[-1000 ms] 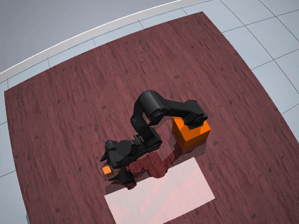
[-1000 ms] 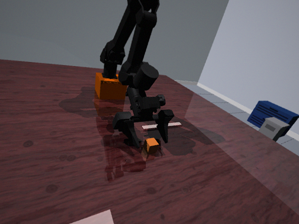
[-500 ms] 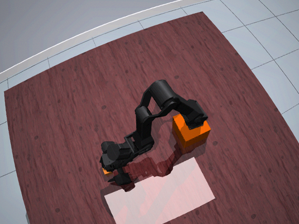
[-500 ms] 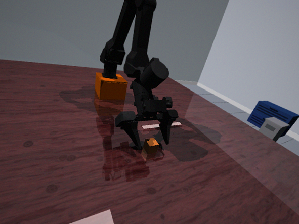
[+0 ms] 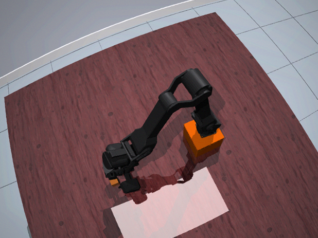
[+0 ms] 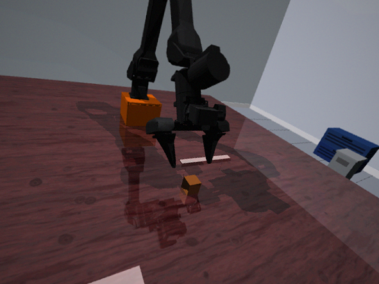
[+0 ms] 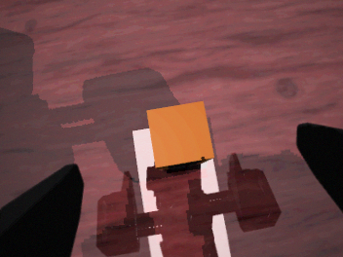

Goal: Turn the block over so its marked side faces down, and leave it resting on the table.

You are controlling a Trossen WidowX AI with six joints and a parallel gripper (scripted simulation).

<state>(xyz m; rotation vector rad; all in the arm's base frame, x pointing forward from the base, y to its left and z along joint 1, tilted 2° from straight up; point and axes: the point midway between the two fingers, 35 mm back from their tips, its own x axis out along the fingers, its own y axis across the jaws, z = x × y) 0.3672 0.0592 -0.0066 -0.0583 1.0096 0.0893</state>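
Now: the orange block 4 cm below my gripper tip and 1 cm ahead of it.
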